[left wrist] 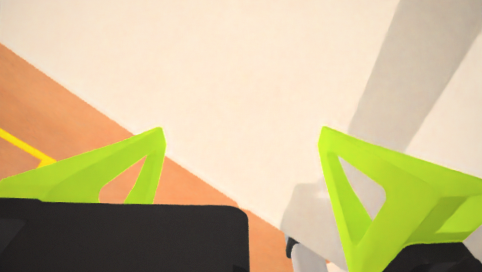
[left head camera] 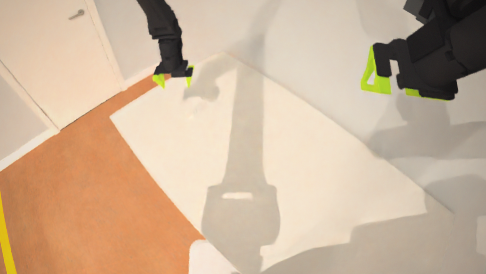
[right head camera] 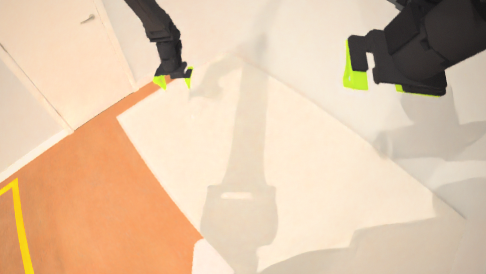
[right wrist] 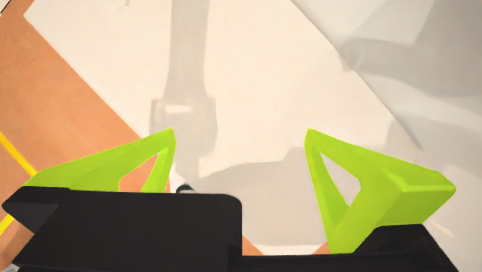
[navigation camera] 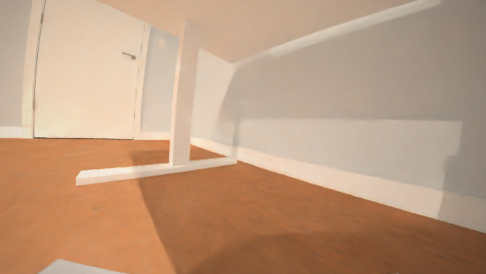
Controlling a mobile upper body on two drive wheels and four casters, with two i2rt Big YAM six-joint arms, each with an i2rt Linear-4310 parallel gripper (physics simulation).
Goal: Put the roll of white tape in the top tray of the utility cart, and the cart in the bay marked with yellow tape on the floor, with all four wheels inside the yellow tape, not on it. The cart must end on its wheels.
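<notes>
My left gripper (left head camera: 176, 86) (right head camera: 177, 87) (left wrist: 241, 135) is open and empty, over the far left part of the white table (left head camera: 320, 165) (right head camera: 320, 165) (left wrist: 240, 65) (right wrist: 260, 90). My right gripper (left head camera: 398, 93) (right head camera: 382, 92) (right wrist: 240, 136) is open and empty, at the right of both head views. Yellow tape of the floor bay (left head camera: 6, 235) (right head camera: 22, 235) (left wrist: 22, 146) (right wrist: 16, 152) shows at the left, with one corner in the right head and left wrist views. I cannot make out the roll of white tape or the utility cart in any view.
The orange floor (left head camera: 100, 190) (right head camera: 100, 190) lies left of the table. A door (left head camera: 55, 55) (right head camera: 65, 55) (navigation camera: 85, 75) stands behind. In the navigation view, a white table leg (navigation camera: 182, 100) stands on a long foot (navigation camera: 110, 174), near the grey wall (navigation camera: 350, 95).
</notes>
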